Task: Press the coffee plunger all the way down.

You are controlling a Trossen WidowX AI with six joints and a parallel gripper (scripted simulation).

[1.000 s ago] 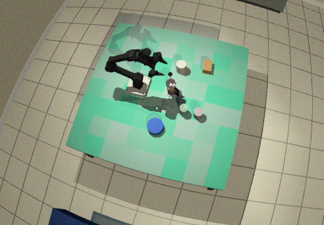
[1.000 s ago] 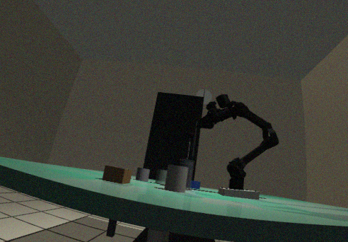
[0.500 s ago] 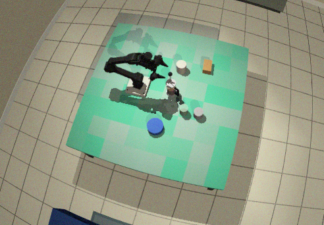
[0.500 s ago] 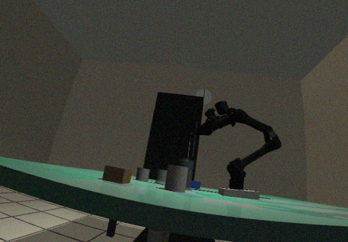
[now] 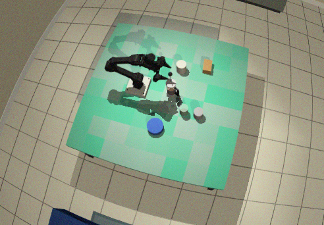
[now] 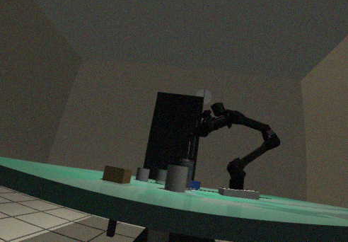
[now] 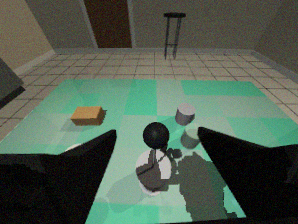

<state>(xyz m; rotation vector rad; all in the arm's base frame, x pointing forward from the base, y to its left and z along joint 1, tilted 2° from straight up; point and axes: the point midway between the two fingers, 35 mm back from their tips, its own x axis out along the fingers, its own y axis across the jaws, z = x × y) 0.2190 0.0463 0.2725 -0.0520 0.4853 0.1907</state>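
The coffee press lies 150 mm below my gripper tip and 20 mm ahead of it. Also, from my gripper tip: orange-brown box: 320 mm to the left, 260 mm below, 190 mm ahead.
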